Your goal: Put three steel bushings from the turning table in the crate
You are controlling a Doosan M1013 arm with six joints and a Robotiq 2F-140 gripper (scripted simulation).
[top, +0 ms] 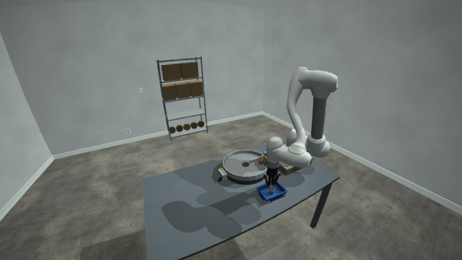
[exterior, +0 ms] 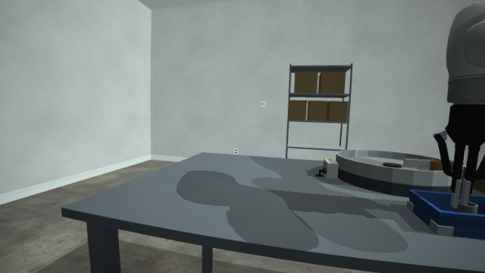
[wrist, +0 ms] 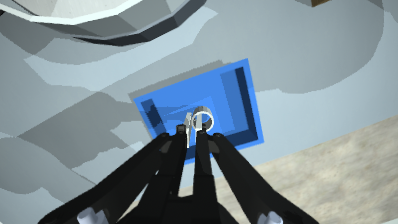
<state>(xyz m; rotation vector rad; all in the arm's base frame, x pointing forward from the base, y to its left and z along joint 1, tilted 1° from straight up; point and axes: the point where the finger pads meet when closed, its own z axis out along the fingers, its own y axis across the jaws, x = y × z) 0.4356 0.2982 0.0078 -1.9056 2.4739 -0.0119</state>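
Now: hand 1 cm past the blue crate and 5 cm above it. Also, from my hand: turning table (4 cm ahead, 37 cm to the right, 2 cm below).
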